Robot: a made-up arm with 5 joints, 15 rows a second.
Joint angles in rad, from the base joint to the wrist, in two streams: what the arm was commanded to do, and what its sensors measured. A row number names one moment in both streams.
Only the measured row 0 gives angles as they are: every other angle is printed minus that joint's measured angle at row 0.
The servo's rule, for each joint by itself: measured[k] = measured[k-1] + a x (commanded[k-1-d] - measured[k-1]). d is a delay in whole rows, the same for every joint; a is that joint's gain. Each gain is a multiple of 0.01, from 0.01 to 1. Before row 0 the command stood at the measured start. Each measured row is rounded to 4 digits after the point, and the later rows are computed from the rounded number. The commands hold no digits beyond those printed.
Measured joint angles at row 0:
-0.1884, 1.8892, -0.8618, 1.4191, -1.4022
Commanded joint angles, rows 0 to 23:
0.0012, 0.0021, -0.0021, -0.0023, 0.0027
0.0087, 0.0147, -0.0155, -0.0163, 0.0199
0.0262, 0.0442, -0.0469, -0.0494, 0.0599
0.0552, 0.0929, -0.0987, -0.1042, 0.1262
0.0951, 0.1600, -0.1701, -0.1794, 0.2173
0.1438, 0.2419, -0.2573, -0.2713, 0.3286
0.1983, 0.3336, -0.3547, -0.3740, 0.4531
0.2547, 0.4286, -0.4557, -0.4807, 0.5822
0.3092, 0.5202, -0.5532, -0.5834, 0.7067
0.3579, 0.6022, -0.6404, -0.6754, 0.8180
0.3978, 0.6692, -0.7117, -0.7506, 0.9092
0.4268, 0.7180, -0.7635, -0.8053, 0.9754
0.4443, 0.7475, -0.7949, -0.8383, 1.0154
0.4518, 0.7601, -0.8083, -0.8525, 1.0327
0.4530, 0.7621, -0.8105, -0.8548, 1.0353
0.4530, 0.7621, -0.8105, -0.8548, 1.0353
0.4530, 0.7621, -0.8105, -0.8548, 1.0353
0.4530, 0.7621, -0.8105, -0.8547, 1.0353
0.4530, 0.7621, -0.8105, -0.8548, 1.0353
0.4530, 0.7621, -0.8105, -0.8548, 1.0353
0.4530, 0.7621, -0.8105, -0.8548, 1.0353
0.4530, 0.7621, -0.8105, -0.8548, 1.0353
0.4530, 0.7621, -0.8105, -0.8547, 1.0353
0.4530, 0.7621, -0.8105, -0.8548, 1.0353
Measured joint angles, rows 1 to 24:
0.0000, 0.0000, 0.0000, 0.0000, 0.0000
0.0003, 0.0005, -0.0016, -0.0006, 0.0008
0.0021, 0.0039, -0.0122, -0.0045, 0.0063
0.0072, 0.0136, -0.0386, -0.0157, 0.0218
0.0173, 0.0326, -0.0843, -0.0378, 0.0521
0.0336, 0.0632, -0.1495, -0.0732, 0.1000
0.0567, 0.1061, -0.2314, -0.1227, 0.1663
0.0864, 0.1607, -0.3251, -0.1855, 0.2495
0.1217, 0.2250, -0.4244, -0.2593, 0.3460
0.1611, 0.2958, -0.5223, -0.3403, 0.4506
0.2024, 0.3693, -0.6121, -0.4241, 0.5571
0.2434, 0.4413, -0.6878, -0.5057, 0.6592
0.2819, 0.5077, -0.7453, -0.5806, 0.7509
0.3160, 0.5653, -0.7830, -0.6450, 0.8276
0.3445, 0.6121, -0.8022, -0.6969, 0.8871
0.3673, 0.6481, -0.8085, -0.7364, 0.9301
0.3853, 0.6755, -0.8100, -0.7660, 0.9606
0.3995, 0.6963, -0.8104, -0.7882, 0.9823
0.4107, 0.7121, -0.8105, -0.8048, 0.9977
0.4196, 0.7241, -0.8105, -0.8173, 1.0086
0.4266, 0.7332, -0.8105, -0.8267, 1.0163
0.4321, 0.7401, -0.8105, -0.8337, 1.0218
0.4365, 0.7454, -0.8105, -0.8390, 1.0257
0.4400, 0.7494, -0.8105, -0.8429, 1.0285
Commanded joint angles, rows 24 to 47:
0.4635, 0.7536, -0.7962, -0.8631, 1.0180
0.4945, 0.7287, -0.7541, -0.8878, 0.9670
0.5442, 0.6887, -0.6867, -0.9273, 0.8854
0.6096, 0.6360, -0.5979, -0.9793, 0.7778
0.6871, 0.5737, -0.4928, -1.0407, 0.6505
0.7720, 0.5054, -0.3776, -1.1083, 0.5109
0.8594, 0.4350, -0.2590, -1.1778, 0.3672
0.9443, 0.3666, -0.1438, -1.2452, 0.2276
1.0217, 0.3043, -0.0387, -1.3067, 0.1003
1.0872, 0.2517, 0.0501, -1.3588, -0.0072
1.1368, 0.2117, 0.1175, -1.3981, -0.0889
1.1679, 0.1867, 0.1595, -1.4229, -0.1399
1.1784, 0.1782, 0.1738, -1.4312, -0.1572
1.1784, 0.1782, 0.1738, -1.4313, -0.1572
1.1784, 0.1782, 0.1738, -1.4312, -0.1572
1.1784, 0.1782, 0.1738, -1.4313, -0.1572
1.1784, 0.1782, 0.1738, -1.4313, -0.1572
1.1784, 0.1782, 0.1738, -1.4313, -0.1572
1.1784, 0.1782, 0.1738, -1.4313, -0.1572
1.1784, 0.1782, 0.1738, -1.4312, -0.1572
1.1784, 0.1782, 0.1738, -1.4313, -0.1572
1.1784, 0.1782, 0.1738, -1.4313, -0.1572
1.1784, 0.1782, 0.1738, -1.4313, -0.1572
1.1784, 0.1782, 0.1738, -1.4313, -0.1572
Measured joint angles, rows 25 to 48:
0.4427, 0.7524, -0.8105, -0.8459, 1.0305
0.4471, 0.7527, -0.7996, -0.8502, 1.0269
0.4571, 0.7469, -0.7650, -0.8596, 1.0095
0.4754, 0.7329, -0.7055, -0.8765, 0.9735
0.5036, 0.7096, -0.6237, -0.9022, 0.9167
0.5421, 0.6770, -0.5242, -0.9368, 0.8395
0.5904, 0.6358, -0.4128, -0.9797, 0.7442
0.6469, 0.5876, -0.2959, -1.0292, 0.6349
0.7094, 0.5346, -0.1803, -1.0832, 0.5168
0.7750, 0.4793, -0.0727, -1.1391, 0.3960
0.8406, 0.4247, 0.0206, -1.1940, 0.2791
0.9028, 0.3736, 0.0942, -1.2450, 0.1724
0.9585, 0.3287, 0.1438, -1.2895, 0.0818
1.0047, 0.2926, 0.1666, -1.3249, 0.0125
1.0412, 0.2651, 0.1721, -1.3515, -0.0367
1.0700, 0.2442, 0.1734, -1.3714, -0.0716
1.0928, 0.2284, 0.1737, -1.3864, -0.0964
1.1108, 0.2164, 0.1738, -1.3976, -0.1140
1.1250, 0.2072, 0.1738, -1.4060, -0.1265
1.1362, 0.2002, 0.1738, -1.4123, -0.1354
1.1451, 0.1949, 0.1738, -1.4170, -0.1417
1.1521, 0.1909, 0.1738, -1.4206, -0.1462
1.1576, 0.1879, 0.1738, -1.4233, -0.1494
1.1620, 0.1856, 0.1738, -1.4253, -0.1517

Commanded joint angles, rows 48 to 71:
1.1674, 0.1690, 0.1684, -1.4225, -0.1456
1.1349, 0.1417, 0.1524, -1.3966, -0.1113
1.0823, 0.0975, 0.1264, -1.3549, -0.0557
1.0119, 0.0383, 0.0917, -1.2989, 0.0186
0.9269, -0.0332, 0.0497, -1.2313, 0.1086
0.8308, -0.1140, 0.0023, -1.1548, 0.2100
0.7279, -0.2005, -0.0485, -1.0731, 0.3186
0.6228, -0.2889, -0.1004, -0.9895, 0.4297
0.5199, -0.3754, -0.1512, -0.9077, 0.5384
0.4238, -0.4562, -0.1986, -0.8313, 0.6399
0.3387, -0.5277, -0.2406, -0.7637, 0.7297
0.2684, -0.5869, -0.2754, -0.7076, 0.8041
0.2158, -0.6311, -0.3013, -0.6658, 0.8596
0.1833, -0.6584, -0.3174, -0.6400, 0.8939
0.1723, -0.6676, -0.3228, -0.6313, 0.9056
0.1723, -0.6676, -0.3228, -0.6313, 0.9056
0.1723, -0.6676, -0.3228, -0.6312, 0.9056
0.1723, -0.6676, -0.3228, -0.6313, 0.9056
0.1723, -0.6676, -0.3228, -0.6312, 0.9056
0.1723, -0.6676, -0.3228, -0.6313, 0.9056
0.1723, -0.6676, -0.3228, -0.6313, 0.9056
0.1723, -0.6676, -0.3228, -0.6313, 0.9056
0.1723, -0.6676, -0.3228, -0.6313, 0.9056
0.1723, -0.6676, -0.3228, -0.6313, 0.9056
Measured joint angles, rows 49 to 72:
1.1654, 0.1838, 0.1738, -1.4268, -0.1533
1.1658, 0.1802, 0.1697, -1.4257, -0.1511
1.1593, 0.1710, 0.1566, -1.4184, -0.1396
1.1431, 0.1534, 0.1336, -1.4025, -0.1153
1.1155, 0.1258, 0.1018, -1.3766, -0.0765
1.0759, 0.0876, 0.0622, -1.3403, -0.0228
1.0244, 0.0392, 0.0167, -1.2939, 0.0447
0.9621, -0.0183, -0.0329, -1.2387, 0.1241
0.8908, -0.0832, -0.0842, -1.1764, 0.2127
0.8129, -0.1533, -0.1351, -1.1092, 0.3072
0.7312, -0.2260, -0.1834, -1.0397, 0.4037
0.6488, -0.2984, -0.2269, -0.9707, 0.4982
0.5689, -0.3676, -0.2638, -0.9049, 0.5869
0.4947, -0.4308, -0.2923, -0.8451, 0.6660
0.4293, -0.4854, -0.3114, -0.7938, 0.7321
0.3753, -0.5291, -0.3201, -0.7532, 0.7824
0.3327, -0.5623, -0.3222, -0.7227, 0.8181
0.2990, -0.5876, -0.3227, -0.6998, 0.8435
0.2724, -0.6068, -0.3228, -0.6827, 0.8615
0.2514, -0.6214, -0.3228, -0.6698, 0.8743
0.2348, -0.6325, -0.3228, -0.6602, 0.8834
0.2217, -0.6409, -0.3228, -0.6530, 0.8898
0.2113, -0.6473, -0.3228, -0.6476, 0.8944
0.2031, -0.6522, -0.3228, -0.6435, 0.8976

